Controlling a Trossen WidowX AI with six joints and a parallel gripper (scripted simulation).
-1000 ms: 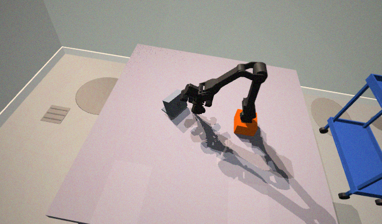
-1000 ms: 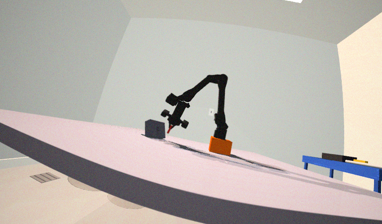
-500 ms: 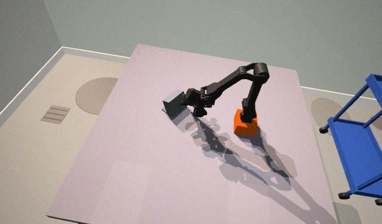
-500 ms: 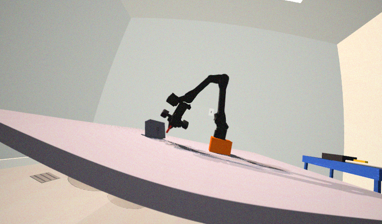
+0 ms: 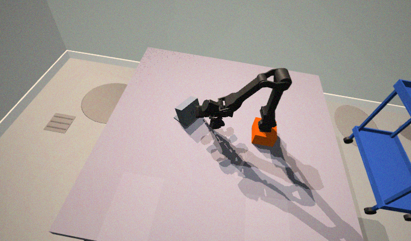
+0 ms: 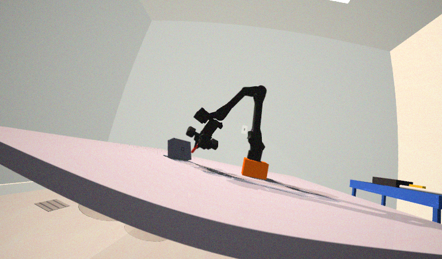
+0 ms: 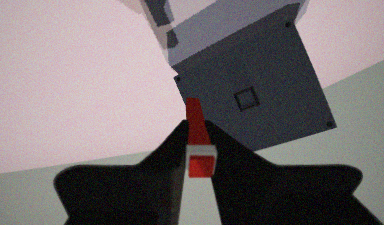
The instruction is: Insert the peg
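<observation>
Now: the sloped panel 90 mm ahead of my gripper tip, 30 mm below it and 20 mm to the right of it. Also, from my gripper tip: red square peg (10 mm to the left, 10 mm behind, 10 mm above).
</observation>
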